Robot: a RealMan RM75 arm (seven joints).
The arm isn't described. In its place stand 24 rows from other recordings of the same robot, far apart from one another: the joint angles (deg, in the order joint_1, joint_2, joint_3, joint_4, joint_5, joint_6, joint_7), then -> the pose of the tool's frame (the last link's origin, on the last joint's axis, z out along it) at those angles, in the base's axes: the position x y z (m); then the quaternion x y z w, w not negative.
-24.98, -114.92, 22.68, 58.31, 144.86, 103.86, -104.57 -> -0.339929, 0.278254, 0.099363, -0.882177, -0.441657, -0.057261, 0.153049
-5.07, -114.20, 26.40, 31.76, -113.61, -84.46, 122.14 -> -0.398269, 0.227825, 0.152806, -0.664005, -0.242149, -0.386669, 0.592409
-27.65, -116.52, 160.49, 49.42, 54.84, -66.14, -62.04 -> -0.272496, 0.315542, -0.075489, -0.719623, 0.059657, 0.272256, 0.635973
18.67, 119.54, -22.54, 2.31, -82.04, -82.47, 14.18 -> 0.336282, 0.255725, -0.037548, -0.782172, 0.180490, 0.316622, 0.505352
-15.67, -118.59, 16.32, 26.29, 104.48, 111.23, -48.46 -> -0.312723, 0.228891, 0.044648, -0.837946, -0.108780, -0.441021, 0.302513
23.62, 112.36, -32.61, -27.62, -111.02, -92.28, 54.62 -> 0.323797, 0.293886, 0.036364, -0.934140, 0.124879, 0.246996, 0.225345
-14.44, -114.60, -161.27, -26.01, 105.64, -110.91, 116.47 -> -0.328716, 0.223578, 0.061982, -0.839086, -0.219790, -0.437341, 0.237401
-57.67, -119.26, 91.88, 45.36, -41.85, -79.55, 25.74 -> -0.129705, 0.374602, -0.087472, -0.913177, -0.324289, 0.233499, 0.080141
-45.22, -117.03, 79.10, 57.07, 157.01, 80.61, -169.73 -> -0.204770, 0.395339, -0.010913, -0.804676, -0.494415, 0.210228, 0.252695
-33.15, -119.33, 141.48, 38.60, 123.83, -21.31, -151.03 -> -0.205341, 0.351390, -0.146126, -0.897513, -0.109892, -0.107308, 0.413376
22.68, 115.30, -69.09, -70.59, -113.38, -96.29, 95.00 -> 0.209545, 0.304740, 0.022679, -0.994952, 0.069783, 0.067264, 0.026021
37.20, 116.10, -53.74, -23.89, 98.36, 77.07, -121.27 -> 0.214015, 0.383743, -0.004459, -0.901127, 0.104897, 0.346153, 0.239048
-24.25, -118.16, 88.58, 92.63, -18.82, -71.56, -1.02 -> -0.176314, 0.367026, 0.031127, -0.798318, -0.449316, 0.046231, 0.398329
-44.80, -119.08, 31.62, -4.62, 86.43, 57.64, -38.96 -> -0.242958, 0.375452, -0.090509, -0.870712, -0.249429, -0.278472, 0.319529
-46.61, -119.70, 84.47, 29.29, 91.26, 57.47, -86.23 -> -0.158014, 0.384556, -0.104556, -0.975914, -0.141674, -0.132276, 0.100116
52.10, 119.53, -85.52, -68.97, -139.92, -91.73, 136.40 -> 0.081222, 0.363508, -0.042745, -0.973906, 0.119036, -0.184255, 0.058202
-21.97, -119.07, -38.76, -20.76, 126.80, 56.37, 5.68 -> -0.306084, 0.318877, -0.066393, -0.762671, -0.211210, -0.233799, 0.564855
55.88, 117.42, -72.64, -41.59, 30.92, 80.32, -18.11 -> 0.173017, 0.403717, -0.040025, -0.835547, 0.493577, -0.188003, 0.151318
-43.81, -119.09, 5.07, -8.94, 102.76, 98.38, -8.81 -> -0.158551, 0.336481, -0.035717, -0.756617, 0.074989, -0.533723, 0.370199
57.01, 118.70, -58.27, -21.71, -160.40, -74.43, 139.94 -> 0.241758, 0.371390, -0.064881, -0.856159, 0.446740, -0.247973, 0.076964
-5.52, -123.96, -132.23, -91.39, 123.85, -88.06, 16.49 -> -0.281837, 0.269189, 0.103067, -0.661924, -0.677314, -0.199080, 0.251930
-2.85, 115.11, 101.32, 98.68, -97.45, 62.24, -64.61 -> 0.193668, 0.286540, 0.079619, -0.899436, 0.217345, 0.216454, 0.311327
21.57, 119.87, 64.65, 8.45, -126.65, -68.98, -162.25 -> 0.371310, 0.310925, 0.030749, -0.343646, -0.518192, -0.691928, 0.366905
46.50, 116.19, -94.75, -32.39, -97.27, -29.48, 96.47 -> 0.190235, 0.441125, -0.075236, -0.940260, 0.138316, 0.020830, 0.310396
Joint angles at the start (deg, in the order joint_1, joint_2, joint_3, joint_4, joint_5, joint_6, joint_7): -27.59 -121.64 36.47 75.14 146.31 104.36 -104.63
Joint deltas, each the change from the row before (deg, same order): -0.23 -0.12 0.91 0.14 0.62 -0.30 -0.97; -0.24 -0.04 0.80 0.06 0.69 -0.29 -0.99; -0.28 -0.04 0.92 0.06 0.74 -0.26 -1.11; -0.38 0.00 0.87 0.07 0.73 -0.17 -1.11; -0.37 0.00 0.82 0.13 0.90 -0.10 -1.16; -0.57 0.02 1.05 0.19 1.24 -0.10 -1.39; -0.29 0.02 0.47 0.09 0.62 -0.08 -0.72; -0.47 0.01 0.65 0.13 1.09 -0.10 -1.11; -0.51 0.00 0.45 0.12 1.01 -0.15 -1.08; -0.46 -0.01 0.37 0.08 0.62 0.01 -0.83; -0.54 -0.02 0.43 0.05 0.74 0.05 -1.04
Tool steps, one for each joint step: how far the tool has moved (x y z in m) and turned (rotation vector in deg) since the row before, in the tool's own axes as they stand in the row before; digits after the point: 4 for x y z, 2 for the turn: 0.0022 0.0003 0.0021 0.09 -0.89 -0.19; 0.0017 -0.0001 0.0016 0.17 -0.92 -0.32; 0.0021 0.0001 0.0018 0.14 -1.03 -0.31; 0.0027 0.0000 0.0014 0.15 -0.99 -0.23; 0.0022 -0.0001 0.0010 0.25 -1.12 -0.33; 0.0034 -0.0002 0.0010 0.42 -1.48 -0.24; 0.0017 -0.0003 0.0003 0.29 -0.69 -0.18; 0.0023 -0.0005 0.0003 0.50 -1.13 -0.35; 0.0025 -0.0008 0.0000 0.58 -0.89 -0.42; 0.0027 -0.0001 0.0000 0.28 -0.58 -0.21; 0.0030 0.0001 0.0001 0.27 -0.70 -0.34
